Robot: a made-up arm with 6 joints.
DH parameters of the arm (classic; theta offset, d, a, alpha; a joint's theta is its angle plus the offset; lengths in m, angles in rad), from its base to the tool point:
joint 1: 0 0.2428 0 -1.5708
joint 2: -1.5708 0 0.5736 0
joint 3: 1.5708 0.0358 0 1.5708
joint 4: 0 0.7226 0 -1.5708
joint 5: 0 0 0 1.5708
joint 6: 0 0.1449 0 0
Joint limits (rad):
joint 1: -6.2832..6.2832
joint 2: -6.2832..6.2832
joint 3: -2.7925..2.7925
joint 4: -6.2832..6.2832
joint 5: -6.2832..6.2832
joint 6: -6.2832..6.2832
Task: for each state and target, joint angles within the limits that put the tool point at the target. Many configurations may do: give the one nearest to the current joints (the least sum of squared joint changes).
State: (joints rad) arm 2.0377 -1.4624 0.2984 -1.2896 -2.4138 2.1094
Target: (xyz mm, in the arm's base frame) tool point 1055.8 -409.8 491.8
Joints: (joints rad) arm 2.8659 -1.5296 0.3800 -1.2846 -2.6049 2.1094
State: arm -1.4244 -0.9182 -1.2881 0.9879 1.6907 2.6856
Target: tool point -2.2 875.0 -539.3
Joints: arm -1.3941 -1.7290 -1.1202 0.9470 1.3980 2.6856
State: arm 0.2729 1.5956 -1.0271 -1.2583 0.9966 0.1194
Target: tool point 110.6 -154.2 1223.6
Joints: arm -0.4103 1.0584 -1.5331 -1.4217 1.1912 0.1194
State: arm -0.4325 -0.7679 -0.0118 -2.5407 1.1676 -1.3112
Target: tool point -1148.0 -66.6 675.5
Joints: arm 0.0176 -0.7925 -0.5766 -2.5370 1.5092 -1.3112
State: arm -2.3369 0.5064 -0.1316 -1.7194 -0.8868 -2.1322
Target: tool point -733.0 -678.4 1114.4
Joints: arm -2.5679 0.6439 0.3116 -1.8012 -1.3061 -2.1322
